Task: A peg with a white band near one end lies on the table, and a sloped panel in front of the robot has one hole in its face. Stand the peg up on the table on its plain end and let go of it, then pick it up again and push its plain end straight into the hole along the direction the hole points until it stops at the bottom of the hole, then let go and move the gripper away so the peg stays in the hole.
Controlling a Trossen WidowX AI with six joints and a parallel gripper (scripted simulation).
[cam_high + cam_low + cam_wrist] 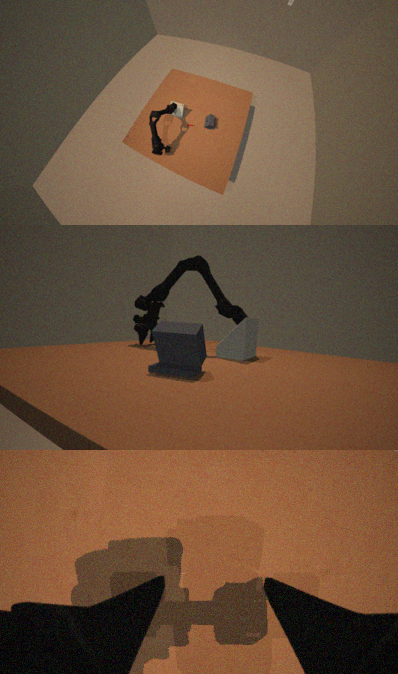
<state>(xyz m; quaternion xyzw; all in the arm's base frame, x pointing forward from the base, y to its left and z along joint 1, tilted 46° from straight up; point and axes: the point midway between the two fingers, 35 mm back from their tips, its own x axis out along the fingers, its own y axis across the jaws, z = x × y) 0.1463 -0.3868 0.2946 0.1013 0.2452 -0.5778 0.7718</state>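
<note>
The red peg lies 14 cm ahead of my gripper tip and 41 cm to the left of it. The rest, counted from my gripper tip: sloped panel (31 cm ahead, 53 cm to the left, 7 cm above).
</note>
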